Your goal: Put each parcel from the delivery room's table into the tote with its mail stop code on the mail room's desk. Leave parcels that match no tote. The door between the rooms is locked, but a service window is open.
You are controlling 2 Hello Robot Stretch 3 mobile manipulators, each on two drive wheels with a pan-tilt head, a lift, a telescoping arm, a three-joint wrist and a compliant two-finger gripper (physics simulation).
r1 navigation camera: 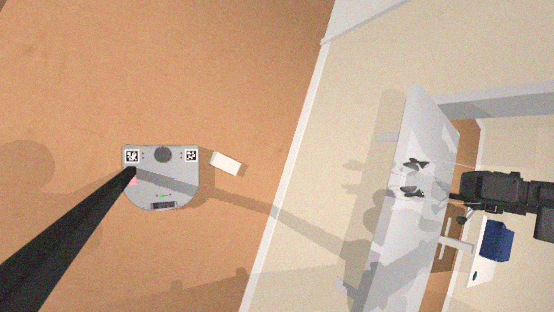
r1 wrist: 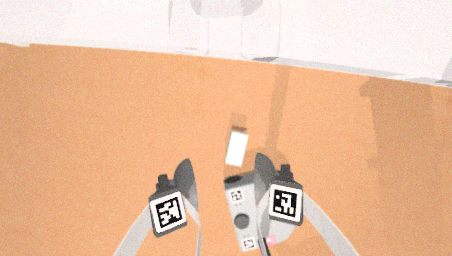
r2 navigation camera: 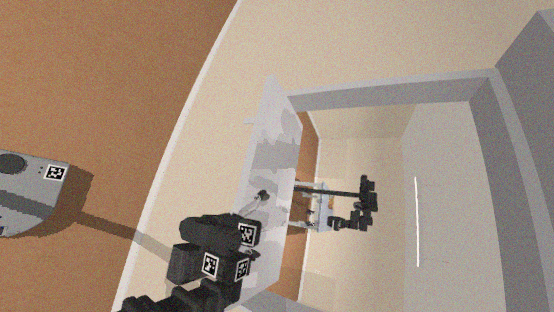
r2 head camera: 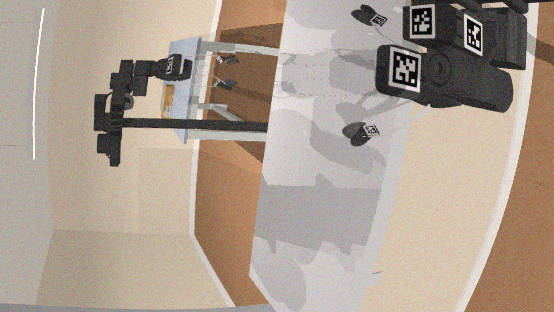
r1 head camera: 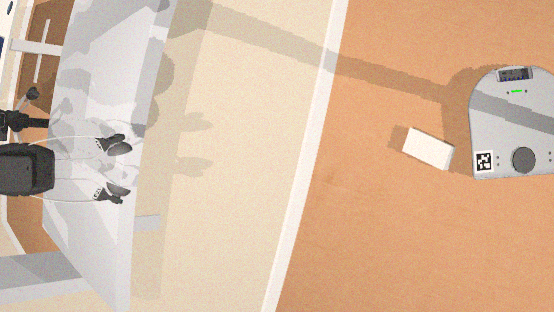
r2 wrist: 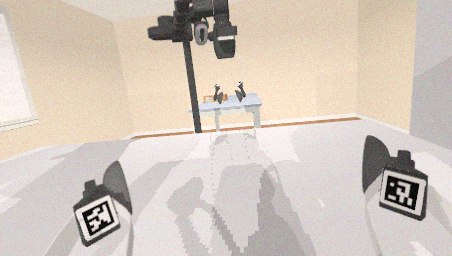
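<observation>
My r1 gripper point(r1 head camera: 117, 168) point(r1 navigation camera: 414, 178) point(r1 wrist: 224, 175) point(r2 head camera: 227, 72) is raised near the window counter point(r1 head camera: 95, 260) point(r1 navigation camera: 405, 240) point(r2 head camera: 320, 215) and open, with its fingertips apart. My r2 gripper point(r2 head camera: 362, 75) point(r2 navigation camera: 257, 225) point(r2 wrist: 246, 176) is open wide over the counter, on the mail room side. A white box point(r1 head camera: 428, 148) point(r1 navigation camera: 225, 163) point(r1 wrist: 237, 148) lies on the floor beside r1's base. In the r2 views an orange-brown parcel point(r2 head camera: 169, 97) point(r2 wrist: 208, 99) is on the blue delivery table point(r2 head camera: 191, 95) point(r2 wrist: 252, 101). A blue tote point(r1 navigation camera: 496, 241) shows beyond the window; its code is unreadable.
r1's base point(r1 head camera: 500, 120) point(r1 navigation camera: 175, 177) stands on the delivery room floor. r2's base point(r2 navigation camera: 30, 197) stands back from the wall. The grey window frame point(r2 navigation camera: 400, 90) edges the opening above the counter. r1's mast point(r2 head camera: 200, 125) point(r2 wrist: 190, 85) rises beyond it.
</observation>
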